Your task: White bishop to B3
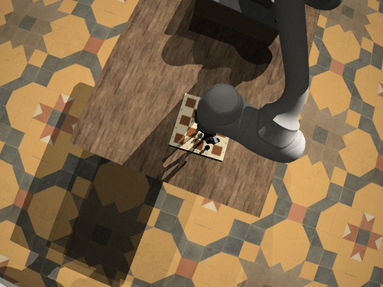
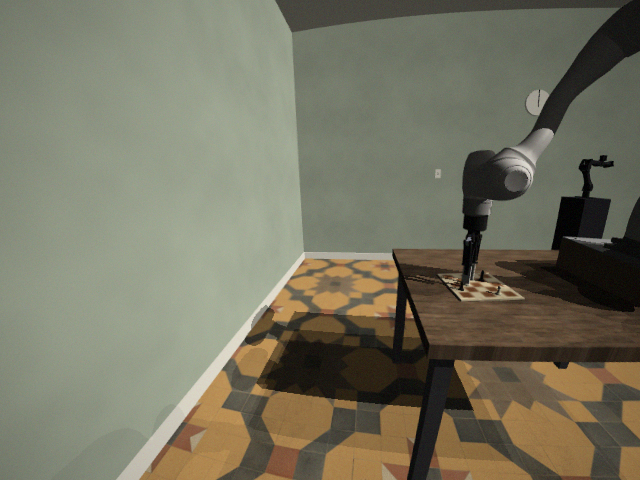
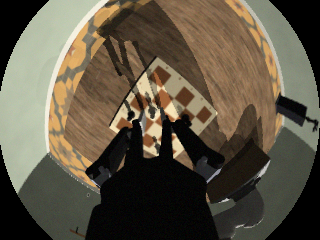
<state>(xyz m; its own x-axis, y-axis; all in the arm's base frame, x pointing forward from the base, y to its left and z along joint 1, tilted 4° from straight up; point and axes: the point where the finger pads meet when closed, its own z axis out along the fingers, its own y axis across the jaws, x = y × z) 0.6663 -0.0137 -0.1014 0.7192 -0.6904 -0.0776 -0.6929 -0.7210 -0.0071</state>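
Now: the white bishop 30 mm below my hand. From my hand the other things lie so: chessboard: 50 mm below, 40 mm behind; then black piece: 40 mm to the left, 40 mm ahead, 30 mm below.
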